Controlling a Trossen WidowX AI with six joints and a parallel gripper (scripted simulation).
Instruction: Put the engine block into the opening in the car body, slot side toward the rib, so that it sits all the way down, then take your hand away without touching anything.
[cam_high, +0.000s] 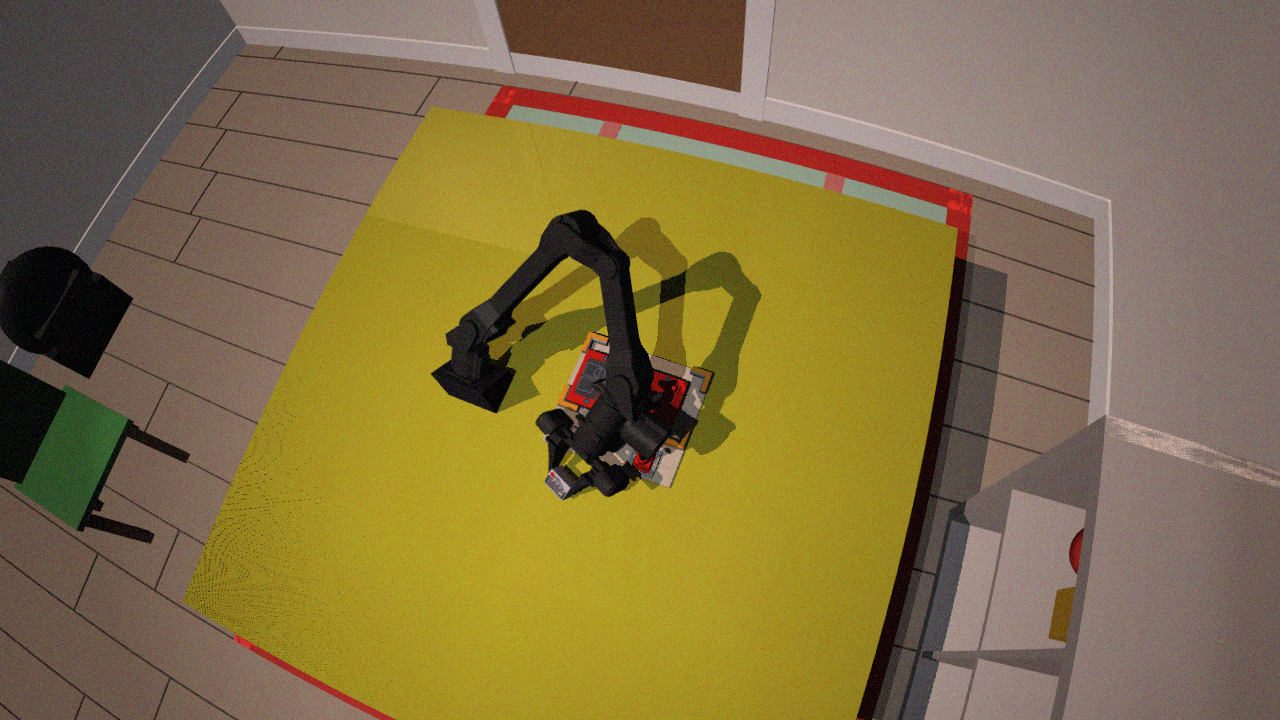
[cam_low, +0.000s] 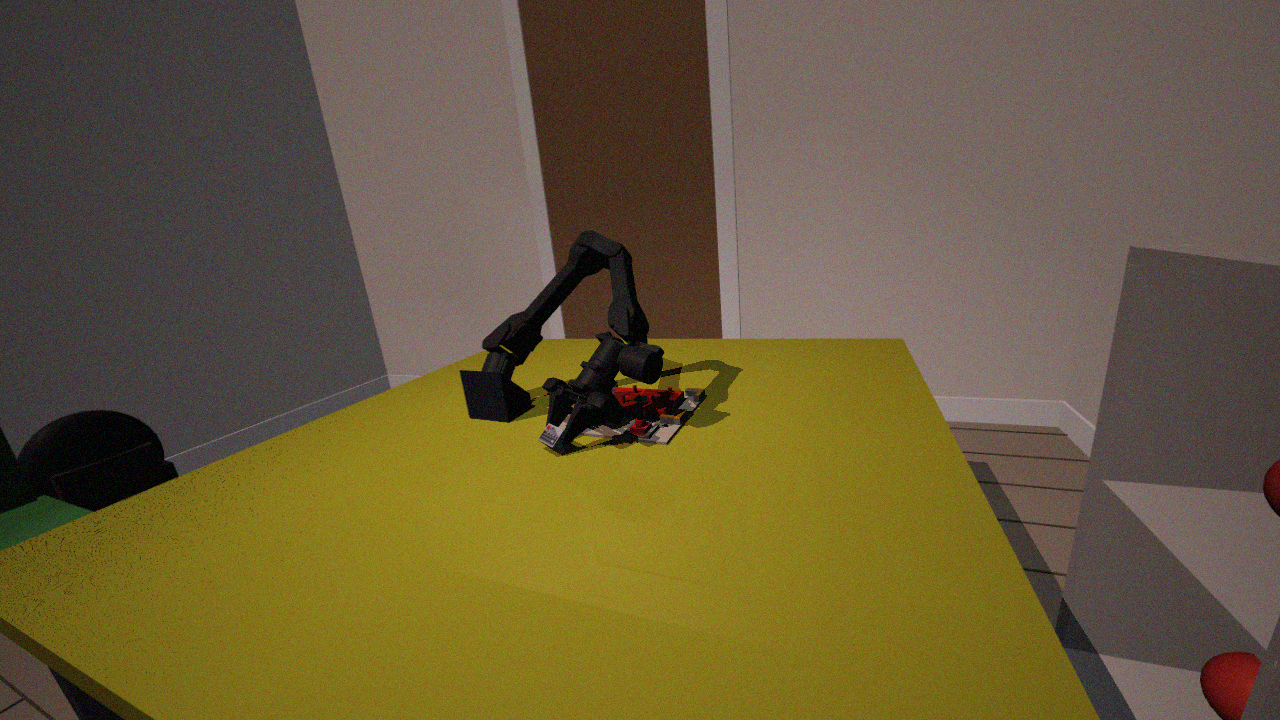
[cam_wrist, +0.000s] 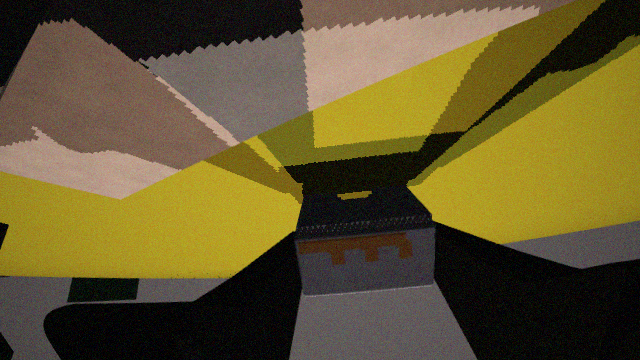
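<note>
My gripper tip is right at the engine block. Also, from my gripper tip: beige base plate: 4 cm ahead, 20 cm to the left, 1 cm below.
</note>
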